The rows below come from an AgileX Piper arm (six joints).
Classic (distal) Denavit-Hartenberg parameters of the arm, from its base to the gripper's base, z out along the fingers. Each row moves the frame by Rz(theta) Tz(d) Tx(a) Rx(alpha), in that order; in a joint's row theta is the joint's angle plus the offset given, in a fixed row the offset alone. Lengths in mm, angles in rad.
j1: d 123  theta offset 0  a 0  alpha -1.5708
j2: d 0  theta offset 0.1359  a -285  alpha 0
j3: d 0  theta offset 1.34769  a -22  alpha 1.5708
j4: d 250.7  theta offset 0  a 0  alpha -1.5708
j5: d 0  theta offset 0  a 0  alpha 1.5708
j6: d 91  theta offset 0  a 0  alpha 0
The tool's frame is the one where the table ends.
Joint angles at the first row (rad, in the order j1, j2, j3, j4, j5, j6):
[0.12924, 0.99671, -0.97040, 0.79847, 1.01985, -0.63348]
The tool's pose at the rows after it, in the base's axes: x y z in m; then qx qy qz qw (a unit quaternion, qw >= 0):
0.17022 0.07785 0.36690 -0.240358 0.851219 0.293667 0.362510
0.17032 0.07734 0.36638 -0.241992 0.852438 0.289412 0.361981
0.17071 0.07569 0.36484 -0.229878 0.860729 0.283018 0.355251
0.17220 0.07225 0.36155 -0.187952 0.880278 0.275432 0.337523
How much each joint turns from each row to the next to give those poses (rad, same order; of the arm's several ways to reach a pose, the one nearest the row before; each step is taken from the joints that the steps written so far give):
[0.00002, 0.00001, 0.00001, -0.00511, -0.00004, -0.00001]
[0.00001, 0.00000, -0.00001, -0.00950, 0.00000, 0.00001]
[-0.00004, -0.00003, 0.00000, -0.02953, -0.00108, 0.03940]
[0.00001, 0.00222, 0.00000, -0.05989, -0.00426, 0.11615]

